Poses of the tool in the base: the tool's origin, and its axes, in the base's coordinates. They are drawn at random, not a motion.
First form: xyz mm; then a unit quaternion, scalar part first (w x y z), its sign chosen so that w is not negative.
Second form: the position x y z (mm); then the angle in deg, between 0 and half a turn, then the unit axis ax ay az. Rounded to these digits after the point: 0 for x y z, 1 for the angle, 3 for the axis.
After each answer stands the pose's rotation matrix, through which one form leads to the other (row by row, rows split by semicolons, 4 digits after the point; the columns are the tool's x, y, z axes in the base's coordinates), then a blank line. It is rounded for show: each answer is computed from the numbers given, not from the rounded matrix.
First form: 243, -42, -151, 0.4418, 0.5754, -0.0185, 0.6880
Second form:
243, -42, -151, 127.6, 0.641, -0.021, 0.767
0.0526 -0.6292 0.7754; 0.5867 -0.6089 -0.5339; 0.8081 0.4830 0.3371

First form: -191, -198, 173, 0.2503, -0.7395, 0.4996, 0.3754
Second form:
-191, -198, 173, 151.0, -0.764, 0.516, 0.388
0.2190 -0.9268 -0.3051; -0.5510 -0.3755 0.7453; -0.8053 0.0049 -0.5929

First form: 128, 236, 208, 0.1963, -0.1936, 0.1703, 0.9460
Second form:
128, 236, 208, 157.4, -0.197, 0.174, 0.965
-0.8480 -0.4374 -0.2995; 0.3055 -0.8649 0.3982; -0.4332 0.2462 0.8670

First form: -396, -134, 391, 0.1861, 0.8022, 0.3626, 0.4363
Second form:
-396, -134, 391, 158.5, 0.816, 0.369, 0.444
0.3563 0.4194 0.8350; 0.7442 -0.6678 0.0178; 0.5650 0.6150 -0.5500

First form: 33, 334, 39, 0.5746, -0.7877, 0.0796, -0.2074
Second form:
33, 334, 39, 109.9, -0.962, 0.097, -0.253
0.9013 0.1129 0.4182; -0.3638 -0.3270 0.8722; 0.2353 -0.9383 -0.2536

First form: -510, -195, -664, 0.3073, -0.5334, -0.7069, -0.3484
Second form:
-510, -195, -664, 144.2, -0.561, -0.743, -0.366
-0.2421 0.9682 -0.0628; 0.5400 0.1882 0.8204; 0.8061 0.1647 -0.5684

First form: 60, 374, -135, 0.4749, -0.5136, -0.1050, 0.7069
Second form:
60, 374, -135, 123.3, -0.584, -0.119, 0.803
-0.0214 -0.5635 -0.8258; 0.7792 -0.5269 0.3394; -0.6264 -0.6362 0.4504

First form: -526, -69, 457, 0.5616, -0.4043, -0.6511, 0.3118
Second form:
-526, -69, 457, 111.7, -0.489, -0.787, 0.377
-0.0423 0.1763 -0.9834; 0.8767 0.4786 0.0481; 0.4792 -0.8601 -0.1748

